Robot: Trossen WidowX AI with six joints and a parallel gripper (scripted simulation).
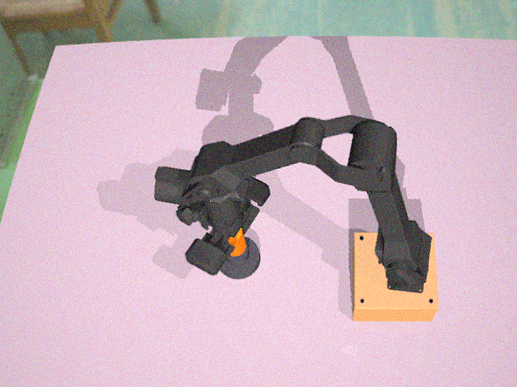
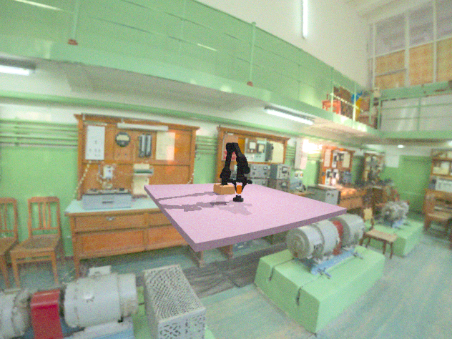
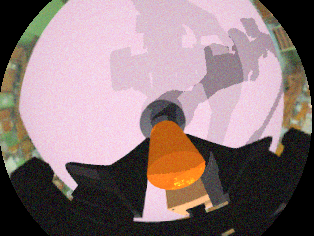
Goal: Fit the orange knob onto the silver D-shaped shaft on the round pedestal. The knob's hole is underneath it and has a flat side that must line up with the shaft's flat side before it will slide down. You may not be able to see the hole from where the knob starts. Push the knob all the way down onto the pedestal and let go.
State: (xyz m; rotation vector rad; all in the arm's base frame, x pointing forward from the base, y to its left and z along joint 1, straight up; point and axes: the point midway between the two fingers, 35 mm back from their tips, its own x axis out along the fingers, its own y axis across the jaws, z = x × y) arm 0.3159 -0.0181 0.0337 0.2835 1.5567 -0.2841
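My gripper tip is now 30 mm below the orange knob. Also, from my gripper tip: dark round pedestal (40 mm below).
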